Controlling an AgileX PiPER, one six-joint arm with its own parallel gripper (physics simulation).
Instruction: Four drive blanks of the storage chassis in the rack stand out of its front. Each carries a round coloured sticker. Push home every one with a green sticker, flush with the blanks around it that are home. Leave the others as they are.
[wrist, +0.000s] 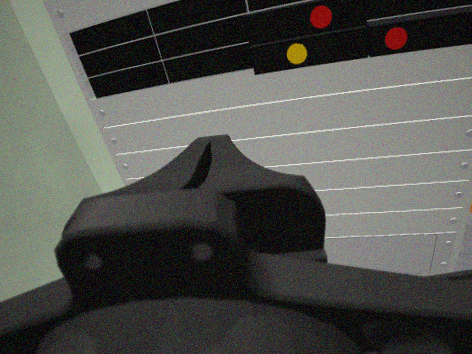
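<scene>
The storage chassis (125, 44) crosses the top of the wrist view, with dark blanks divided by thin light lines. A red sticker (321, 17) is on an upper blank, and a yellow sticker (296, 53) is on the blank below it. Another red sticker (396, 38) is on a blank farther right. The yellow-stickered blank's lower edge is stepped out from the blank to its left. No green sticker shows in this view. My gripper (215, 157) is shut, its fingertips together, in front of the grey panels below the chassis, apart from the blanks.
Grey panels (350, 130) with light seams fill the rack below the chassis. A rack post with screws (114, 141) runs down the left, beside a pale green wall (45, 165). More screws (459, 193) run down the right side. A small orange patch (470, 209) shows at the right edge.
</scene>
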